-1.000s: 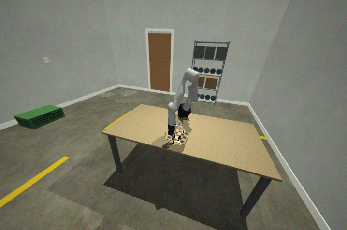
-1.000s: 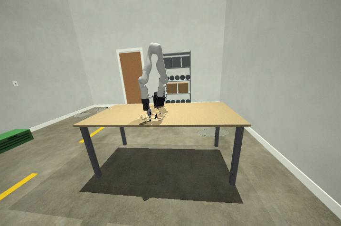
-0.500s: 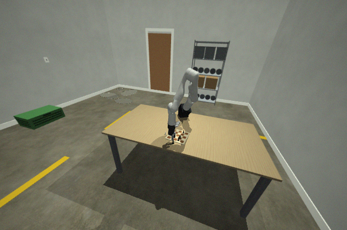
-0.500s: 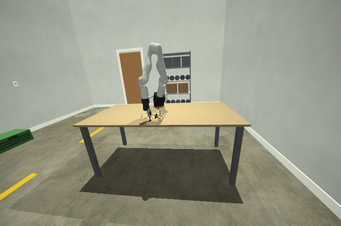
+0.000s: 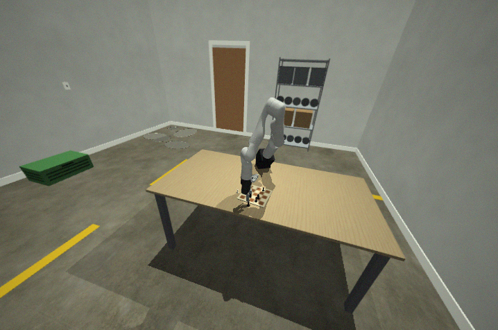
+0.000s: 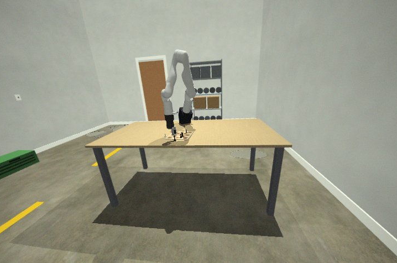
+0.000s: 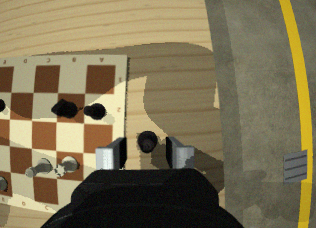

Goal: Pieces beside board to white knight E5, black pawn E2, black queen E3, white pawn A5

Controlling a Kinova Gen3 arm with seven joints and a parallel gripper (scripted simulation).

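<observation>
Now: hand 50 mm above the black queen. Also, from my hand: black pawn (220 mm behind, 60 mm below); then chessboard (140 mm behind, 30 mm to the right, 70 mm below); then white pawn (70 mm behind, 160 mm to the right, 60 mm below).
</observation>
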